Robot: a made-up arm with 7 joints.
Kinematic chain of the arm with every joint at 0, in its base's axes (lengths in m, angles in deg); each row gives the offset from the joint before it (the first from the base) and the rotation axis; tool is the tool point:
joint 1: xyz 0 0 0.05 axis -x
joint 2: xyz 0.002 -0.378 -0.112 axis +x
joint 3: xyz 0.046 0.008 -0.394 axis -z
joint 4: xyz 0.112 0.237 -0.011 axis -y
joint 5: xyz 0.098 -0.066 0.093 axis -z
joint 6: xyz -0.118 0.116 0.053 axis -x
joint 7: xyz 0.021 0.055 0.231 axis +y
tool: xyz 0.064 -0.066 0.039
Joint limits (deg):
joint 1: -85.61..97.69
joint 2: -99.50..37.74
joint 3: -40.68..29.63
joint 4: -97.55..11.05
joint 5: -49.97..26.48
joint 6: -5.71..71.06
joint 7: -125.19..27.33
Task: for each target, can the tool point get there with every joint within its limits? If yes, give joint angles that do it. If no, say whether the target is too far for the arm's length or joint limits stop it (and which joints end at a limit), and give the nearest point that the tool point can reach.
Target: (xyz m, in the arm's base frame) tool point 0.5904 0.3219 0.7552
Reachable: no: joint limits stop it (at a limit: joint 1, joint 2, joint 3, joint 4, joint 5, joint 6) | nearest point 0.5752 0.2206 0.7782 | short by 0.105 m
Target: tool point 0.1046 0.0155 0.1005
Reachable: yes | joints 77.98 19.15 -11.44 -16.54 -17.16 22.67 -103.63
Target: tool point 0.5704 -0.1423 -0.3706
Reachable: yes | joints 3.40 -17.22 21.04 -66.25 -17.26 59.03 -24.70
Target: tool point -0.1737 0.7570 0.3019
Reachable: no: joint limits stop it (at a limit: joint 1, joint 3, joint 4, joint 5, joint 6) | nearest point -0.0709 0.7414 0.2872 | short by 0.105 m
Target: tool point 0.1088 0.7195 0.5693
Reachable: no: joint limits stop it (at a limit: joint 1, joint 4, joint 5) | nearest point 0.0989 0.6165 0.4230 | short by 0.179 m
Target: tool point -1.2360 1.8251 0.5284
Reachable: no: too far | nearest point -0.0669 0.9031 0.0713 | short by 1.558 m
